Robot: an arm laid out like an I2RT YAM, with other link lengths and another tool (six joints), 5 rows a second.
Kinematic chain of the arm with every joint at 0, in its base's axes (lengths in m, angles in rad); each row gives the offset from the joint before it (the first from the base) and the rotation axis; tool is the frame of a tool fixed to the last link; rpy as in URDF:
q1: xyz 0 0 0.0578 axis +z
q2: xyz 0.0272 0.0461 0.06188 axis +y
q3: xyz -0.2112 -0.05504 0 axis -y
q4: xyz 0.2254 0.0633 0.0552 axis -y
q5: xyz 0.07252 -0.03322 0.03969 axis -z
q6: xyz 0.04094 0 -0.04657 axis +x
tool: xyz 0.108 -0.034 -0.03 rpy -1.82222 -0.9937 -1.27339
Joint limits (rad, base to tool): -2.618..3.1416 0..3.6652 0..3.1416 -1.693..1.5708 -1.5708..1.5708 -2.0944..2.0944
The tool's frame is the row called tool.
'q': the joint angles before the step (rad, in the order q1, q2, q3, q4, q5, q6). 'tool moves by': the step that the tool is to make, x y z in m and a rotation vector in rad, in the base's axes. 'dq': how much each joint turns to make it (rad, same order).
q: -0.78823 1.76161 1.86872 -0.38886 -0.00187 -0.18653
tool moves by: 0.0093 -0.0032 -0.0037 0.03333 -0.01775 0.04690
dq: -0.01231 0.04164 0.04915 -0.01822 -0.06699 0.01779
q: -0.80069 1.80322 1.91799 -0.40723 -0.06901 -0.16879
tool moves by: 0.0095 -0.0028 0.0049 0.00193 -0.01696 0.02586
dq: 0.00107 0.04445 0.06953 -0.01416 -0.02760 0.00596
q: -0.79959 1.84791 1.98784 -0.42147 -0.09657 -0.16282
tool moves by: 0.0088 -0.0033 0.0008 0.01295 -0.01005 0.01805
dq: 0.00114 0.05093 0.07310 -0.02327 -0.02077 0.01095
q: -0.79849 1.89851 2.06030 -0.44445 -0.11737 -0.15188
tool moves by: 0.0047 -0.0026 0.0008 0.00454 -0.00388 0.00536
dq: 0.00108 0.03292 0.04862 -0.01569 -0.00577 0.00455
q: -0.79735 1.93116 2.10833 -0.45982 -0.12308 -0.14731
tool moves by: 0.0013 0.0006 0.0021 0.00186 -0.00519 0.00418
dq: 0.00114 0.00583 0.01586 -0.00723 -0.00431 0.00400
